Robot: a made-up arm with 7 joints.
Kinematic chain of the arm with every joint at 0, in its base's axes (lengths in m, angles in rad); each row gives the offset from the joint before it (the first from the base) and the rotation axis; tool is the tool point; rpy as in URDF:
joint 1: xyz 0 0 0 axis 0.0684 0.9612 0.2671
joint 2: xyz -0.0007 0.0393 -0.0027 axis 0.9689 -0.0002 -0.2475
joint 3: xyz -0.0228 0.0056 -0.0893 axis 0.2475 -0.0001 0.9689
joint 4: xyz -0.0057 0 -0.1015 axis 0.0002 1 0
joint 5: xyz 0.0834 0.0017 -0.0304 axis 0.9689 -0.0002 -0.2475
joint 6: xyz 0.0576 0 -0.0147 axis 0.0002 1 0
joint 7: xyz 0.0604 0 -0.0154 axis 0.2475 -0.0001 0.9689
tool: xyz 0 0 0 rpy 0 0.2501 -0.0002
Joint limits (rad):
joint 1: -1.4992..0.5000
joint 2: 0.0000..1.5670
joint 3: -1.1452..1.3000
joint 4: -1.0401..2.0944
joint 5: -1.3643..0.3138
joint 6: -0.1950..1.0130
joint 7: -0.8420..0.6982
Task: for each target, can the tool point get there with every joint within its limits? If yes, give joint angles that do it. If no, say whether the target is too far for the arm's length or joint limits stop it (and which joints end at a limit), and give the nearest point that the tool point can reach.
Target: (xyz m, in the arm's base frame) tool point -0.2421 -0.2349 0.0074
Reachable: no: joint limits stop it (at a limit: joint 1, joint 2, joint 3, joint 5, joint 6) | nearest point -0.0543 -0.1524 -0.1434 | short by 0.255 m
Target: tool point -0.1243 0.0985 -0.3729
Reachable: yes | joints -0.0144 0.1981 0.5182 1.7938 -0.7483 0.1400 0.4558
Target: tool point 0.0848 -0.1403 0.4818
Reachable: no: too far | nearest point 0.0803 0.0764 0.2207 | short by 0.339 m
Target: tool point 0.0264 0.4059 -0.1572
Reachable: yes | joints 0.1018 1.2682 -0.2797 1.1050 -0.1647 0.2193 -0.5292
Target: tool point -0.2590 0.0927 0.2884
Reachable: no: joint limits stop it (at a limit: joint 1, joint 2) | nearest point -0.1015 0.1544 0.1728 | short by 0.205 m
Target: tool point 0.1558 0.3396 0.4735
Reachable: no: too far | nearest point 0.1132 0.2727 0.2570 | short by 0.231 m
